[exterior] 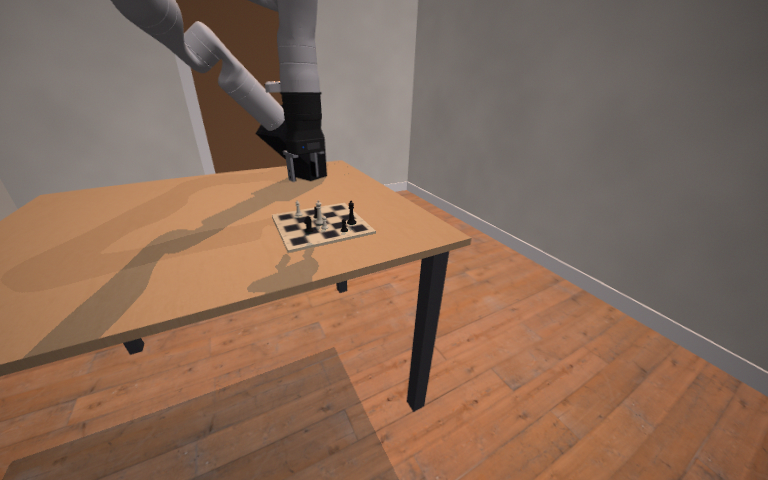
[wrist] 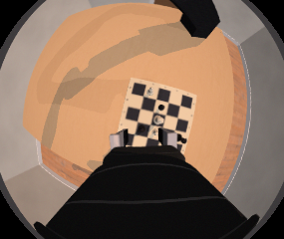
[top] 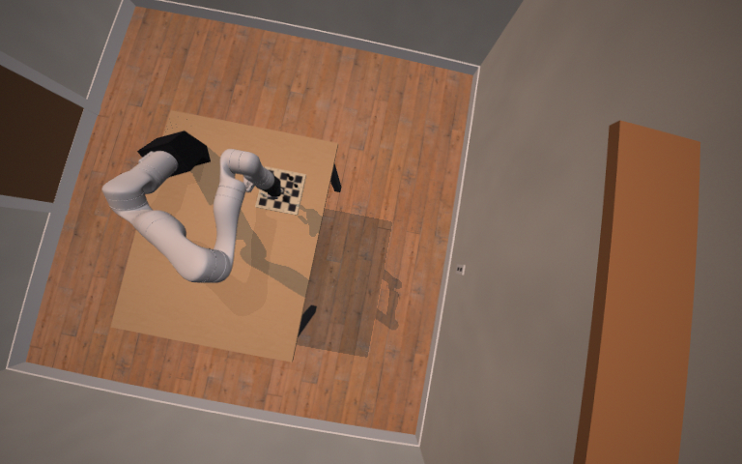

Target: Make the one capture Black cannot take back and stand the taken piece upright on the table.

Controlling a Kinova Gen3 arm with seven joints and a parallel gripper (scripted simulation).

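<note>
My hand is 10 mm short of the black piece and 140 mm above it. Round my hand: chessboard 30 mm behind, 40 mm to the left, 150 mm below; tall white piece 30 mm behind, 40 mm to the left, 120 mm below.
</note>
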